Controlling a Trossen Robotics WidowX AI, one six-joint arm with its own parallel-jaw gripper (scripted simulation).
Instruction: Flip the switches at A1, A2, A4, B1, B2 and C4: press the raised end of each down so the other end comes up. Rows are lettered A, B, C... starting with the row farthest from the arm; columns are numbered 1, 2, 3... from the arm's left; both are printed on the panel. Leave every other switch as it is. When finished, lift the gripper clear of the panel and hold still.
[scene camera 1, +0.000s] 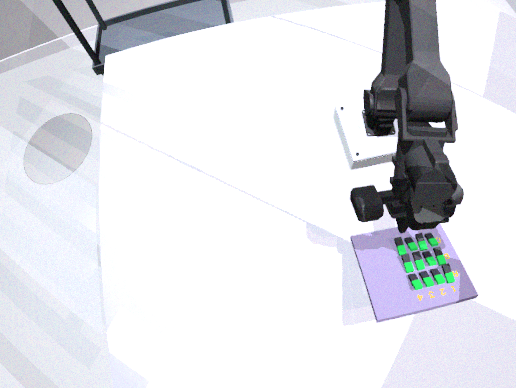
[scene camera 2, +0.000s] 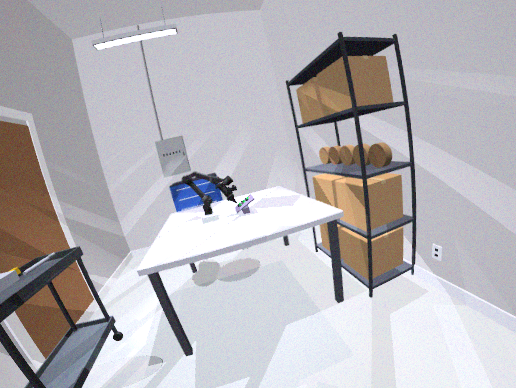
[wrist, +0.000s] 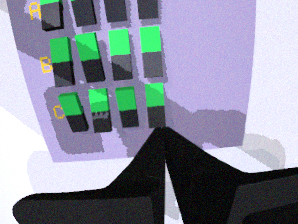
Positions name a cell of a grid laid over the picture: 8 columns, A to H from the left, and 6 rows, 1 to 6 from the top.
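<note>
My gripper (scene camera 1: G4), visible also in the wrist view (wrist: E4), is shut and holds nothing. A C4 switch (wrist: E3) is visible too.
</note>
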